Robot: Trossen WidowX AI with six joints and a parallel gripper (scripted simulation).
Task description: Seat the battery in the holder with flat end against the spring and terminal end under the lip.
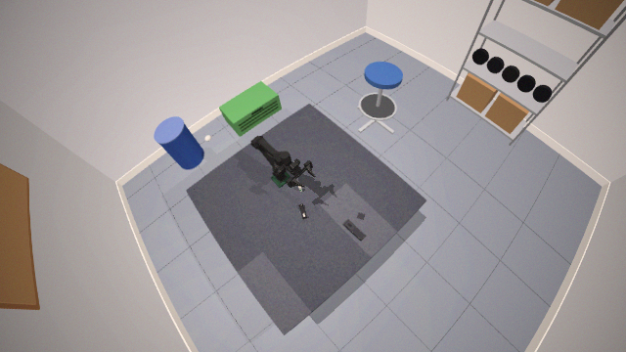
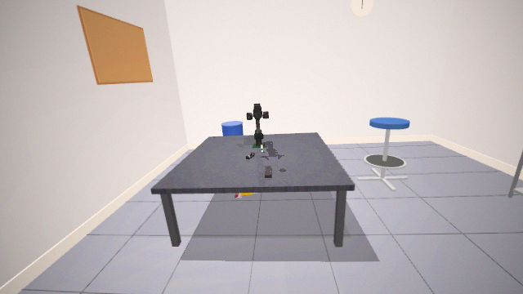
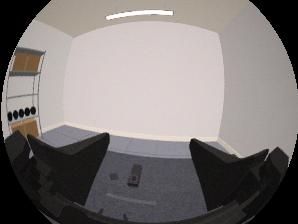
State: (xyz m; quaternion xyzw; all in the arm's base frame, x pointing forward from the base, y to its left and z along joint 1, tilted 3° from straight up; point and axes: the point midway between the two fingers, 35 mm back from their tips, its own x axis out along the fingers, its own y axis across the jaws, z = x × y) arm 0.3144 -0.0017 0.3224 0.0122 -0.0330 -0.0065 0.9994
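Now: gripper tip 150 mm past the battery, 20 mm to the right of it and 320 mm above it. The rest, counted from my gripper tip: small dark square: 290 mm ahead, 150 mm to the left, 350 mm below; black block: 320 mm ahead, 50 mm to the left, 340 mm below.
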